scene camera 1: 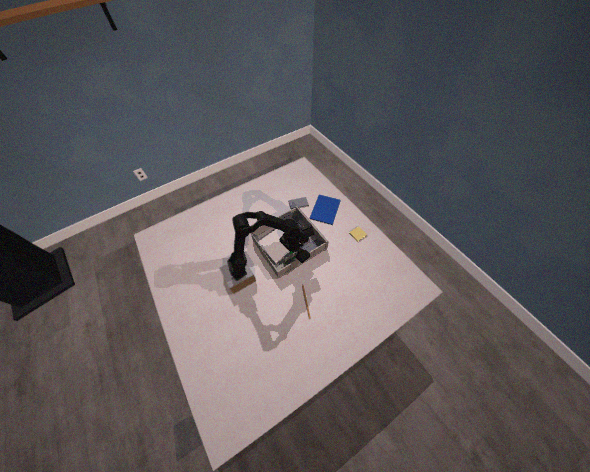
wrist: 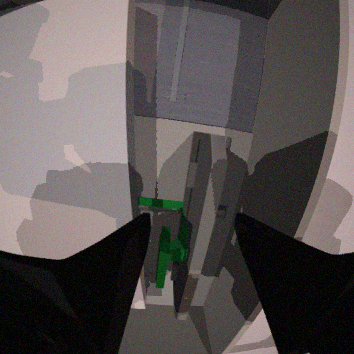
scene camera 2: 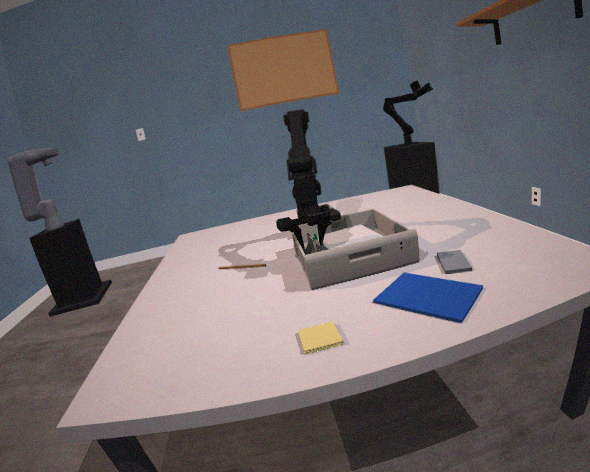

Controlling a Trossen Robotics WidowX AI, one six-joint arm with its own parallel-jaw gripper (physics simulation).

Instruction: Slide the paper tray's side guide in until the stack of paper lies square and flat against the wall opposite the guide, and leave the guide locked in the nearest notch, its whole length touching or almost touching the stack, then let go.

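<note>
The grey paper tray holds a white stack of paper. In the wrist view, the thin grey upright side guide stands right of the stack, slightly slanted. Its green lever part lies on the stack side, and a gap shows between guide wall and stack edge. My gripper is open and empty, its tips reaching down inside the tray, one on each side of the guide wall. Whether the tips touch anything, and the stack's contact with the opposite wall, I cannot tell.
A blue folder, a grey flat box, a yellow notepad and a brown pencil lie around the tray on the pale table.
</note>
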